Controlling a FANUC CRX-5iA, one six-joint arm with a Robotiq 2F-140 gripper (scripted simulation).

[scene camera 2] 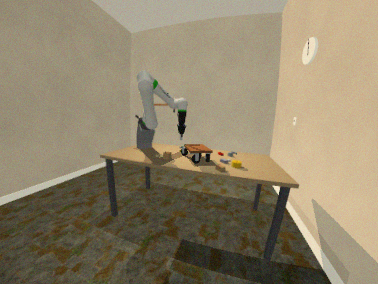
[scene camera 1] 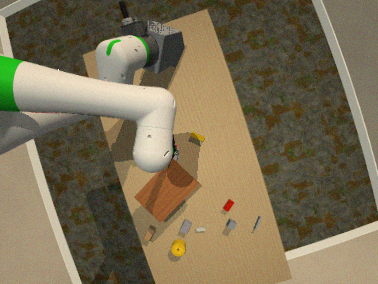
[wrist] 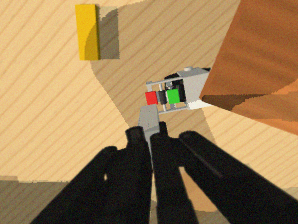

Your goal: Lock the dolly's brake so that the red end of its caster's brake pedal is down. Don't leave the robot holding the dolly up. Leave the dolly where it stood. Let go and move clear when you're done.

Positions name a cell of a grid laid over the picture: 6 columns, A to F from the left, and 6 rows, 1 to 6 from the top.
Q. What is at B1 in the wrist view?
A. A yellow block.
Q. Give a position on a grey caster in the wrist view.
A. At D3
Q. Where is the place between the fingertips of the gripper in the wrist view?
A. D4
